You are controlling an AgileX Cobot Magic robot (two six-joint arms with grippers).
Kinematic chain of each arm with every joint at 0, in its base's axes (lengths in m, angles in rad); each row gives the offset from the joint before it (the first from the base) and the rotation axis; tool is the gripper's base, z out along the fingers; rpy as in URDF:
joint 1: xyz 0 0 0.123 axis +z
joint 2: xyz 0 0 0 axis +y
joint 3: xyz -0.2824 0 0.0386 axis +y
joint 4: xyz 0.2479 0 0.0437 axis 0.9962 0 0.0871
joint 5: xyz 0 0 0 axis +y
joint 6: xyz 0.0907 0 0.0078 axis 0.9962 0 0.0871
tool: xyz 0 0 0 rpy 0 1.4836 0
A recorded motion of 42 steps. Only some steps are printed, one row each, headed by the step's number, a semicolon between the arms.
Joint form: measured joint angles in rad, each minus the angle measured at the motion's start. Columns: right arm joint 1, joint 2, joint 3, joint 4, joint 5, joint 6; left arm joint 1, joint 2, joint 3, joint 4, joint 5, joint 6.
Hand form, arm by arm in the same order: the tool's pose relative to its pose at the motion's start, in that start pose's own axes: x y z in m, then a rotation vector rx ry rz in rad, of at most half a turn. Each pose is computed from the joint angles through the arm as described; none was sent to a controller.
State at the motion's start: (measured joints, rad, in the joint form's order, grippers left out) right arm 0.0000 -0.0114 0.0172 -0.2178 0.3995 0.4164; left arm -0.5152 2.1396 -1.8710 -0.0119 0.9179 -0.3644
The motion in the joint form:
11: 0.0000 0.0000 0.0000 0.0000 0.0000 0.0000; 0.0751 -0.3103 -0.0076 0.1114 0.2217 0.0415
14: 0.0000 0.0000 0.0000 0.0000 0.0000 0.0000; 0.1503 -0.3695 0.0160 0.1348 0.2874 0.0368
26: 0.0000 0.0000 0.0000 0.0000 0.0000 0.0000; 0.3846 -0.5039 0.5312 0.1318 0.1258 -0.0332
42: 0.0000 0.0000 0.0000 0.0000 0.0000 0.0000; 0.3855 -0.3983 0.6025 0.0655 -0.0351 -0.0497
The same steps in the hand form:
11: 0.0000 0.0000 0.0000 0.0000 0.0000 0.0000; -0.0071 0.0380 -0.1502 -0.0992 -0.1343 0.0211
14: 0.0000 0.0000 0.0000 0.0000 0.0000 0.0000; -0.0031 0.0707 -0.1737 -0.1664 -0.1215 -0.0473
26: 0.0000 0.0000 0.0000 0.0000 0.0000 0.0000; 0.0704 0.1715 -0.1232 -0.3011 0.0644 -0.3141
42: 0.0000 0.0000 0.0000 0.0000 0.0000 0.0000; 0.0757 0.1762 -0.0683 -0.2455 0.0882 -0.3633

